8 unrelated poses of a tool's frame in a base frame.
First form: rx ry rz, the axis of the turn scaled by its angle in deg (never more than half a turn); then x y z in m.
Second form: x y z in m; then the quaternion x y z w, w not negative. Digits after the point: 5 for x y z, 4 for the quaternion.
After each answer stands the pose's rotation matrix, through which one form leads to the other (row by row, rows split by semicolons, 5 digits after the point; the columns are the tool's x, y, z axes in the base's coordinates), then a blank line. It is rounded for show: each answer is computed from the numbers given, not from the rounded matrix.
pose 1, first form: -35.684 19.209 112.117 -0.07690 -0.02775 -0.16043
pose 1, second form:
-0.07690 -0.02775 -0.16043 -0.2582 0.1390 0.8112 0.5059
-0.35479 -0.89258 -0.27827; 0.74904 -0.44948 0.48674; -0.55953 -0.03575 0.82804

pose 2, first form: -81.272 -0.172 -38.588 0.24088 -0.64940 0.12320
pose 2, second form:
0.24088 -0.64940 0.12320 -0.6386 -0.0014 -0.3032 0.7073
0.81614 0.43064 0.38532; -0.42718 0.00057 0.90417; 0.38915 -0.90253 0.18442

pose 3, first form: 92.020 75.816 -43.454 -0.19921 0.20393 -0.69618
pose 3, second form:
-0.19921 0.20393 -0.69618 0.6487 0.5344 -0.3063 0.4470
0.24109 0.96717 0.08036; 0.41952 -0.02919 -0.90728; -0.87514 0.25245 -0.41278

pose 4, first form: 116.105 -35.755 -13.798 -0.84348 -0.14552 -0.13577
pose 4, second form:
-0.84348 -0.14552 -0.13577 0.8316 -0.2561 -0.0988 0.4828
0.84929 -0.33052 -0.41165; -0.52137 -0.40269 -0.75234; 0.08290 0.85358 -0.51433

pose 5, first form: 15.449 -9.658 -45.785 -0.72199 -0.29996 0.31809
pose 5, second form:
-0.72199 -0.29996 0.31809 0.1307 -0.0817 -0.3873 0.9090
0.68657 0.68281 -0.24979; -0.72553 0.66576 -0.17430; 0.04728 0.30090 0.95248

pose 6, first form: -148.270 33.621 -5.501 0.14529 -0.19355 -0.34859
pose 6, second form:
0.14529 -0.19355 -0.34859 -0.9459 0.2145 -0.0351 0.2408
0.90552 -0.38889 0.16969; -0.42269 -0.79202 0.44049; -0.03690 -0.47060 -0.88158

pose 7, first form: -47.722 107.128 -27.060 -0.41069 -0.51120 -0.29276
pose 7, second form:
-0.41069 -0.51120 -0.29276 -0.3440 0.7722 -0.1951 0.4973
-0.26873 -0.33728 0.90223; -0.72528 0.68724 0.04088; -0.63384 -0.64339 -0.42931

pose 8, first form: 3.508 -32.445 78.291 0.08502 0.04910 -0.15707
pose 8, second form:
0.08502 0.04910 -0.15707 0.0279 -0.2580 0.6225 0.7383
0.09184 -0.93365 -0.34622; 0.90486 0.22339 -0.36238; 0.41568 -0.28001 0.86534

